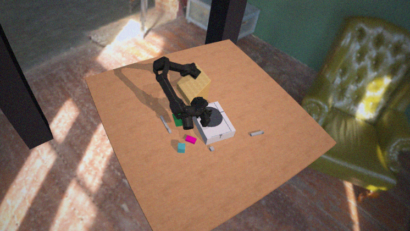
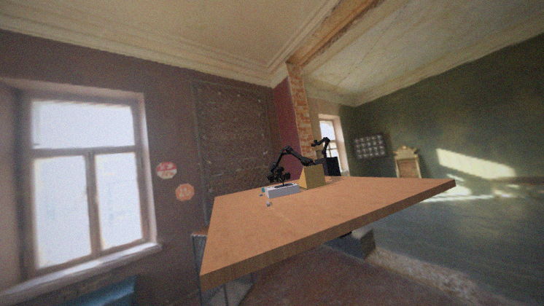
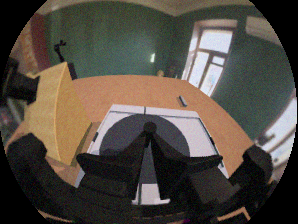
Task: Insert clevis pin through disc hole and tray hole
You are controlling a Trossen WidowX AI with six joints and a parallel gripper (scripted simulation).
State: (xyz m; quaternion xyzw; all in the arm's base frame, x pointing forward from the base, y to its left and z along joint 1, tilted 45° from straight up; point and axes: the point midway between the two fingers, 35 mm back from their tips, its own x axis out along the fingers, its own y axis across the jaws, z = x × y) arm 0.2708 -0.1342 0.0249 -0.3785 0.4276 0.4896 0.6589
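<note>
The dark clevis pin lies 1 cm below my gripper tip. From my gripper tip the other things lie so: dark grey disc: 3 cm below; then magenta block: 18 cm to the right, 8 cm below, 5 cm ahead; then rimmed tray: 4 cm below, 3 cm ahead.
</note>
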